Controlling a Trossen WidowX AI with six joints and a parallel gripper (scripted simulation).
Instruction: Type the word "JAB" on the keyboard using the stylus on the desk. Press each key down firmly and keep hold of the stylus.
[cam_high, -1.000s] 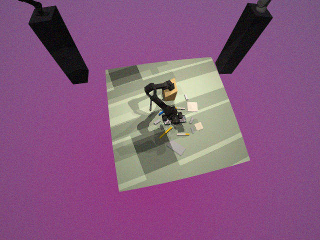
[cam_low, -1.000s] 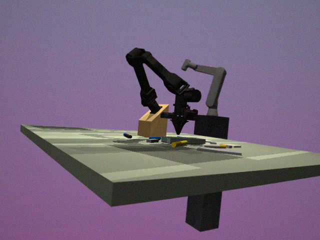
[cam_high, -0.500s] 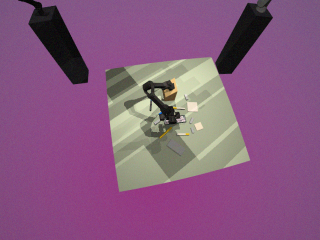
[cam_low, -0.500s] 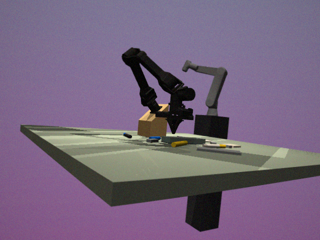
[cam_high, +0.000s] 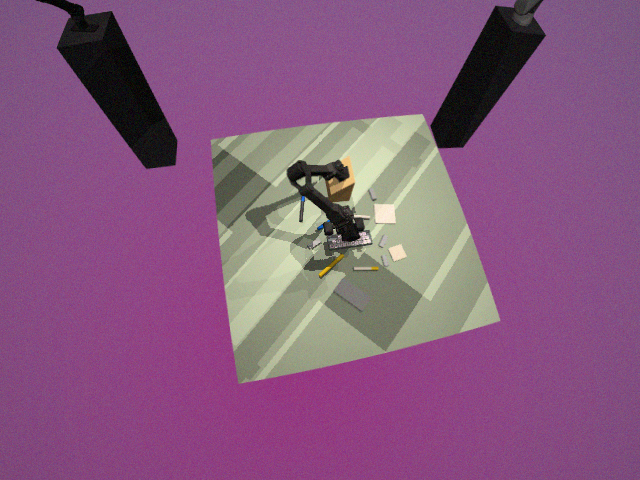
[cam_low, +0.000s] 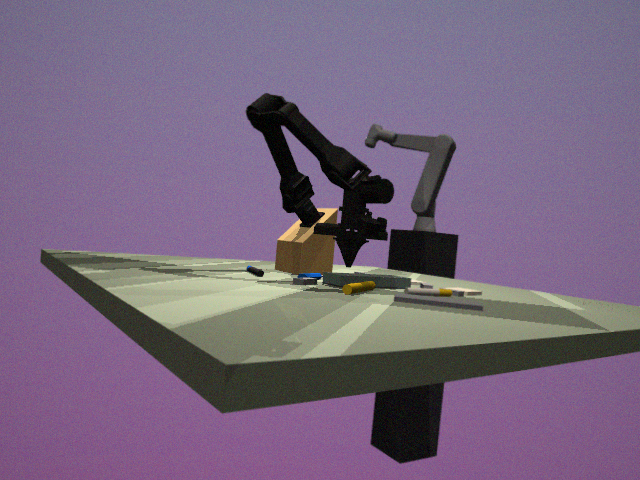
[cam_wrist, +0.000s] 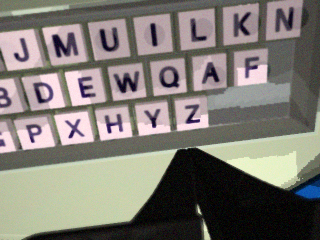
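Now: the blue stylus 8 cm behind my gripper tip, 4 cm to the right of it and 3 cm below it. Also, from my gripper tip: dark pen: 19 cm behind, 17 cm to the right, 3 cm below; then stylus tip: 10 cm behind, 1 cm to the right, 3 cm below; then yellow marker: 15 cm ahead, 7 cm to the right, 3 cm below.
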